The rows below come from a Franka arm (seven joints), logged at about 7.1 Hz.
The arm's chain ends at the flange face. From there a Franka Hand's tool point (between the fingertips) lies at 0.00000 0.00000 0.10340 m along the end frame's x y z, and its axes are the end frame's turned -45 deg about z.
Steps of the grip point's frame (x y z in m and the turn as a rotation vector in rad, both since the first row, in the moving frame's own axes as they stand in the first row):
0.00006 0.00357 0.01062 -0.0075 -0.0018 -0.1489
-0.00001 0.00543 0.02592 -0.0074 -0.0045 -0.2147
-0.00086 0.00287 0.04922 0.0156 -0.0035 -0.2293
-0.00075 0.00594 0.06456 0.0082 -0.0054 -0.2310
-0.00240 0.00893 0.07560 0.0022 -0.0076 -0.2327
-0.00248 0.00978 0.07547 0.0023 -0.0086 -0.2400
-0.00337 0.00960 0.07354 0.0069 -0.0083 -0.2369
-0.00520 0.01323 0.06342 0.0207 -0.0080 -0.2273
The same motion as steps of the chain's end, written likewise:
0.00210 0.00184 0.01062 -0.0066 0.0040 -0.1489
0.00353 0.00301 0.02592 -0.0084 0.0021 -0.2147
0.00291 0.00336 0.04923 0.0086 -0.0135 -0.2293
0.00468 0.00482 0.06456 0.0020 -0.0096 -0.2310
0.00528 0.00754 0.07560 -0.0038 -0.0069 -0.2327
0.00590 0.00812 0.07547 -0.0045 -0.0077 -0.2400
0.00549 0.00894 0.07355 -0.0010 -0.0107 -0.2369
0.00786 0.01372 0.06345 0.0090 -0.0203 -0.2273

